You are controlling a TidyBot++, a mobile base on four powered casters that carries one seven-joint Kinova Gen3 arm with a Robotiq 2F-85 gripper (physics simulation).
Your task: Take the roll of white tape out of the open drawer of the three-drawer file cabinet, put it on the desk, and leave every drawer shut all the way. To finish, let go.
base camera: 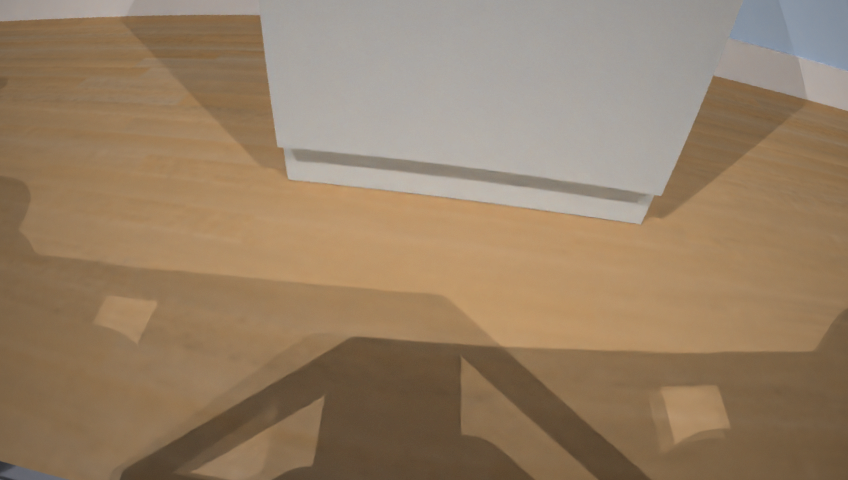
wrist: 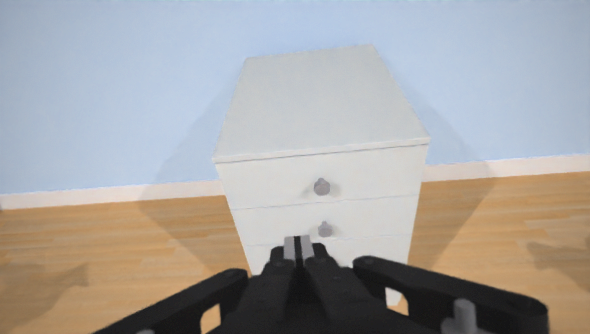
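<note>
The white three-drawer file cabinet (base camera: 476, 89) (wrist: 325, 100) stands ahead; the wrist view shows its bare top and its front. The top drawer (wrist: 270, 185) and the middle drawer (wrist: 275, 222) look flush with the body, each with a grey round knob. The bottom drawer (wrist: 380, 247) is partly hidden behind the fingers; the part that shows looks flush. My gripper (wrist: 298, 253) is shut and empty, in front of the cabinet in the wrist view. The roll of white tape and the desk do not show in either view.
A light blue wall (base camera: 821, 29) (wrist: 100, 90) with a pale baseboard (base camera: 767, 68) (wrist: 100, 192) stands behind the cabinet. The wooden floor (base camera: 386, 249) (wrist: 150, 235) carries the robot's shadow in the base view.
</note>
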